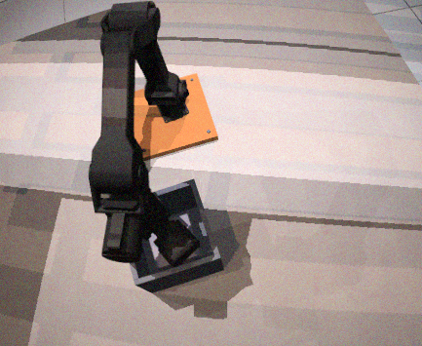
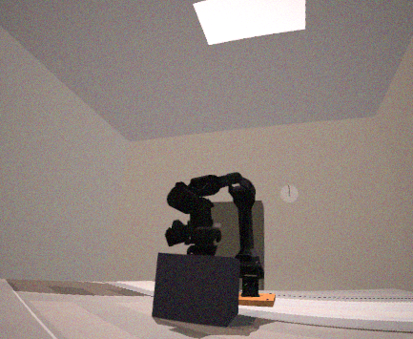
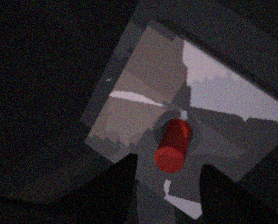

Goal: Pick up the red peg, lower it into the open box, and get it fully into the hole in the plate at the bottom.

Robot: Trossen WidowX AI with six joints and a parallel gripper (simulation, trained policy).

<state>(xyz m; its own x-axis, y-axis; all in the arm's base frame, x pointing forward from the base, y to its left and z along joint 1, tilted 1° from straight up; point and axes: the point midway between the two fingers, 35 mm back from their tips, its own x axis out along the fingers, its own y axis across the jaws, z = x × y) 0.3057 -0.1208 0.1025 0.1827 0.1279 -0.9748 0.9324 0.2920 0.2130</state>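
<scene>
Now: the red peg 40 mm below my gripper tip and 10 mm to the right of it. Round my gripper tip: pale plate 40 mm below.
</scene>
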